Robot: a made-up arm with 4 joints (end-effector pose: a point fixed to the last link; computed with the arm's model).
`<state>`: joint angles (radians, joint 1 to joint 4).
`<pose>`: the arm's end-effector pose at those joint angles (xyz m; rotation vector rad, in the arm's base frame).
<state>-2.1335 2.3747 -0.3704 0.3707</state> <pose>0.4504 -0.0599 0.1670 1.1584 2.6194 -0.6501</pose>
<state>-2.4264 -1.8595 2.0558 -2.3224</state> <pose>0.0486 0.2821 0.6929 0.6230 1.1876 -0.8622</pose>
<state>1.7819 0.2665 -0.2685 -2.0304</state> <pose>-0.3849 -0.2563 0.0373 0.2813 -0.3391 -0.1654</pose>
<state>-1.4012 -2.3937 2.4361 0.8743</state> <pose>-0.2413 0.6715 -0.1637 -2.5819 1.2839 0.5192</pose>
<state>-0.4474 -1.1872 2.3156 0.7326</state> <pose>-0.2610 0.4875 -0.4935 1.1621 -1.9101 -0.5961</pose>
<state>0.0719 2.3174 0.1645 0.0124</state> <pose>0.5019 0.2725 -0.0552 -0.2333 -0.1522 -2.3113</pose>
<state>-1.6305 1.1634 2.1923 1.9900</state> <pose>0.3924 0.5939 0.1684 -1.4661 1.1219 -1.7686</pose>
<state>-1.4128 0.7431 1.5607 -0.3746</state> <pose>-0.1683 0.7485 0.3785 0.8208 -1.0169 -1.2660</pose>
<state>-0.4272 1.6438 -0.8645 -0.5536</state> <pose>0.1151 0.1072 0.2441 1.4207 0.6136 -1.7240</pose>
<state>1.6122 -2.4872 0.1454 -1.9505</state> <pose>0.4266 -0.3578 0.2511 0.3225 2.4592 -0.4624</pose>
